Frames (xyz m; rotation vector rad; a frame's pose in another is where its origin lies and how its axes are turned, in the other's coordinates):
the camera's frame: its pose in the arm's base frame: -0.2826 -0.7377 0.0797 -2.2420 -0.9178 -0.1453
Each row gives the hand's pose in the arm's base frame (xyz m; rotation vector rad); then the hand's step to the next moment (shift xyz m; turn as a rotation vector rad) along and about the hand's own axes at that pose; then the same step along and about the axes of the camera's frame.
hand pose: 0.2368 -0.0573 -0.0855 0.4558 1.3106 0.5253
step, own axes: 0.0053 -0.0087 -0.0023 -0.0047 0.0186 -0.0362
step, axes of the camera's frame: -0.0058 0.0071 0.0050 -0.0185 -0.0356 0.0085
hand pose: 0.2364 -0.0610 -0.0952 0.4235 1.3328 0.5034
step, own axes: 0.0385 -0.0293 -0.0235 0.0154 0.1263 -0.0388
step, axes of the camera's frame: -0.0293 0.0212 0.0398 0.0462 -0.1176 0.0417
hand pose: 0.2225 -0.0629 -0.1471 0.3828 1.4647 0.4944
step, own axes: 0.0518 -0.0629 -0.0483 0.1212 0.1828 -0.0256
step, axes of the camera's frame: -0.0741 0.0330 0.0488 0.0955 -0.1296 0.1511
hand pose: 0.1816 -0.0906 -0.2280 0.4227 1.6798 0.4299
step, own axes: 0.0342 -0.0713 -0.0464 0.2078 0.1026 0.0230
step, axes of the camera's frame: -0.0863 0.0216 0.0222 0.0647 -0.0280 0.2219
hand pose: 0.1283 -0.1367 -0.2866 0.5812 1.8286 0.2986
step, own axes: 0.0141 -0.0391 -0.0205 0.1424 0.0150 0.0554
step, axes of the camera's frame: -0.0456 0.0044 0.0069 0.0198 0.0440 0.1458
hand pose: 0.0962 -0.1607 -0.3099 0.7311 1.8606 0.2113
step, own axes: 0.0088 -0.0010 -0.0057 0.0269 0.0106 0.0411
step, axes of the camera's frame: -0.0043 -0.0048 0.0084 0.0234 0.0330 0.0299
